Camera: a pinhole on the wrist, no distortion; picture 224 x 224 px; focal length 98.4 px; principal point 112.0 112.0 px. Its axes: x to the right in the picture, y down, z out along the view. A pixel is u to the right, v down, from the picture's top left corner.
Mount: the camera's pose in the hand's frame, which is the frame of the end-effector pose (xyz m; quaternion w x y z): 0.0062 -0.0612 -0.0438 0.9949 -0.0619 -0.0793 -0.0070
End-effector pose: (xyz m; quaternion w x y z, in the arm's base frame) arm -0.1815 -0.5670 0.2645 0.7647 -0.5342 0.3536 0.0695
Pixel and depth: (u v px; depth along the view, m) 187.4 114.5 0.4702
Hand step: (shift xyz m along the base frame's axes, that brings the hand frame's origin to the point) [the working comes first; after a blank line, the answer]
In the camera's frame: 0.3603 0.0119 0.4702

0.4303 0.3342 -0.0986
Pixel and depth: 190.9 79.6 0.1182
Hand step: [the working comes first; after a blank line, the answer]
In the camera's frame: 0.0948 -0.0389 0.1182

0.1437 0.0218 0.0327
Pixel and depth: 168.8 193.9 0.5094
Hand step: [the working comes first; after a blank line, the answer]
In the camera's frame: 0.2940 0.4240 0.5094

0.1737 0.5053 -0.3824
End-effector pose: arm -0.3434 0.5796 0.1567 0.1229 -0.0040 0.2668 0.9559
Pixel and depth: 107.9 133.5 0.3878
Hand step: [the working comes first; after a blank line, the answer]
In the camera's frame: -0.0162 0.0847 0.3878

0.0684 0.0904 0.3185
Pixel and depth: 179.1 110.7 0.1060
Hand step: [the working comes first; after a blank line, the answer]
In the camera's frame: 0.0723 -0.0014 0.1060

-0.0431 0.0919 0.0317
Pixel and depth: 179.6 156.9 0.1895
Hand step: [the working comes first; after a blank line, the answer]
In the camera's frame: 0.1302 0.0865 0.1895

-0.1063 0.0632 0.1467
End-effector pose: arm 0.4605 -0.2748 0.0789 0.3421 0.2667 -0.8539 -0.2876
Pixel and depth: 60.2 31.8 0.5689
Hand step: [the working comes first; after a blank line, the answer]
In the camera's frame: -0.2995 -0.4637 0.5689

-0.0262 0.1045 -0.7845
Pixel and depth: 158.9 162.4 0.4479
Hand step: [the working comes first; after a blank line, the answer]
In the camera's frame: 0.2135 0.2294 0.4479

-0.4478 0.1777 -0.0262
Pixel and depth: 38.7 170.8 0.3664
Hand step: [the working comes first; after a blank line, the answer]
In the camera's frame: -0.2729 0.2189 0.3664

-0.0365 0.4218 -0.1466
